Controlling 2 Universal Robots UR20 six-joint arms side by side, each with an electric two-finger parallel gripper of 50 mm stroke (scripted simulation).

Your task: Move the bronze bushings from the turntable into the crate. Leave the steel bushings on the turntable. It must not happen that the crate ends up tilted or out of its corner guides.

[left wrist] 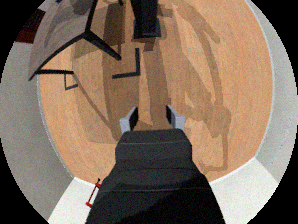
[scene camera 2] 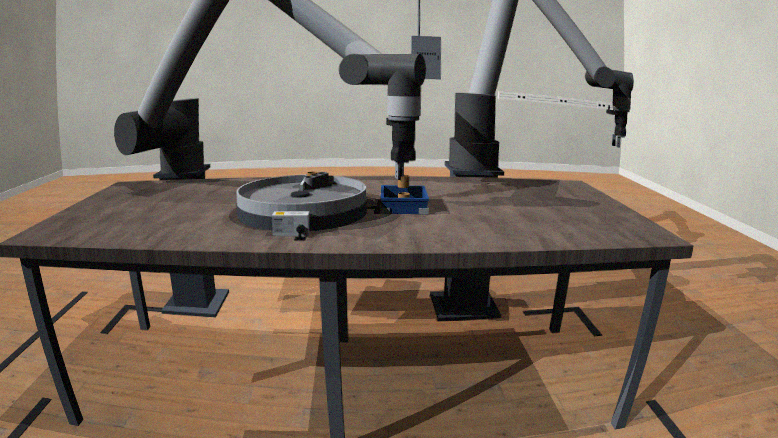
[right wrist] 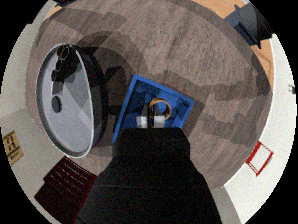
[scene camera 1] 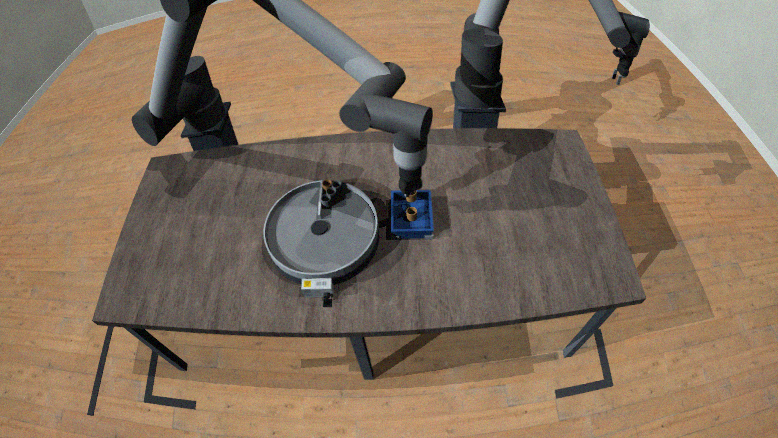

Path:
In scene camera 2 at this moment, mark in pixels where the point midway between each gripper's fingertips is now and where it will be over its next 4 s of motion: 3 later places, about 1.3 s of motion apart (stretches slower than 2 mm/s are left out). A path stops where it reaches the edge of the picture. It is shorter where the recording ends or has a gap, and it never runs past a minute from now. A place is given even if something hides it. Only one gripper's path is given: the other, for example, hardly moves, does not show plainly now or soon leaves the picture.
My right gripper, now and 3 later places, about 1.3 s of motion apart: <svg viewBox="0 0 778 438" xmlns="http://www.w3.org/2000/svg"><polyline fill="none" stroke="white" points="399,178 399,190 399,192 394,168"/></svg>

